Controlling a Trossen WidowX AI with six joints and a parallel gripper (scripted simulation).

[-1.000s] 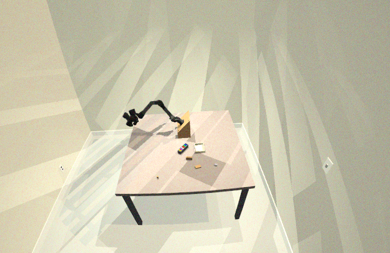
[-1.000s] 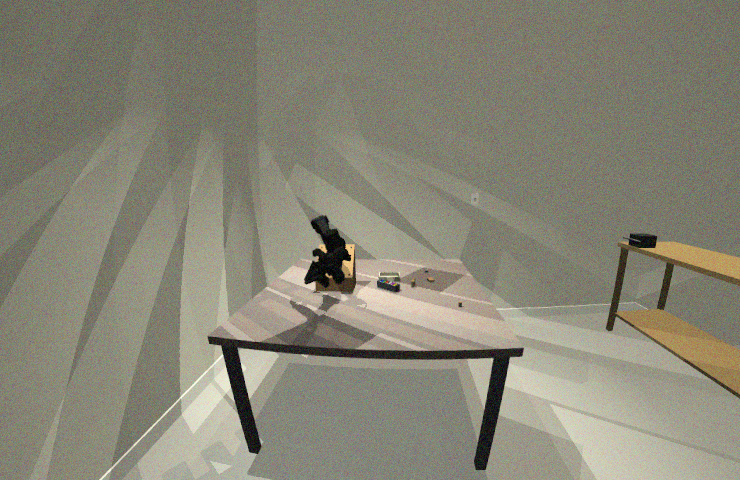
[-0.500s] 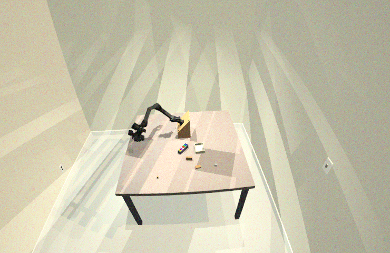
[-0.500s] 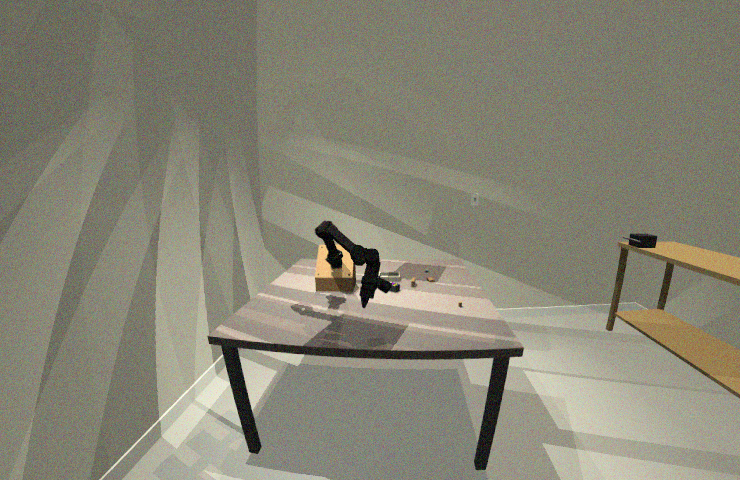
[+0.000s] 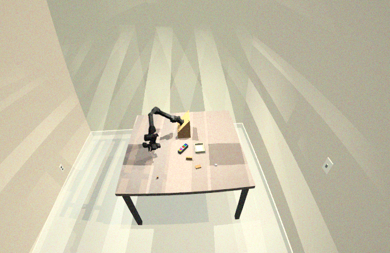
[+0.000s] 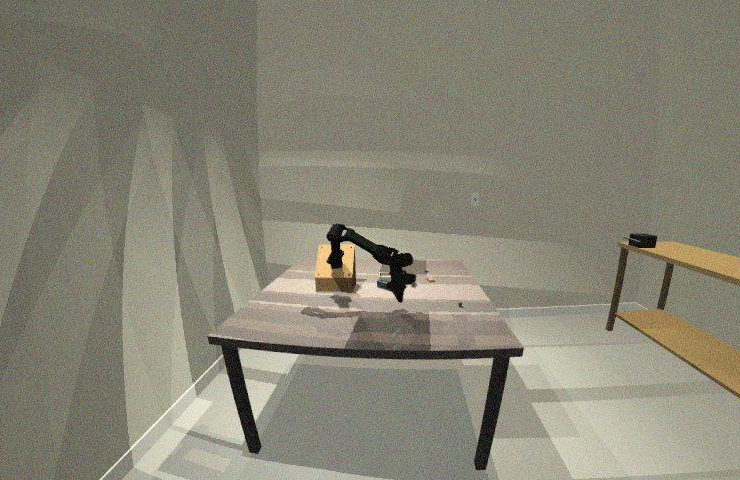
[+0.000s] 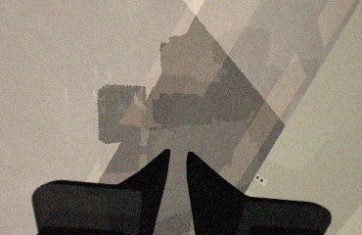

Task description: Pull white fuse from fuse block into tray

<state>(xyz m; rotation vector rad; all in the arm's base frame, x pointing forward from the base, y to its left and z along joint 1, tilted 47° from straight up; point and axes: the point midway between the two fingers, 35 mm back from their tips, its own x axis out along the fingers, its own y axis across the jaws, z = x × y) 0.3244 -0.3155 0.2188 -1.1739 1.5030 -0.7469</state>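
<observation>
Now: gripper tip 30 mm past the white fuse, 350 mm to the right of it and 40 mm above it. Also, from my gripper tip: tray (20 mm behind, 530 mm to the left, 60 mm below).
</observation>
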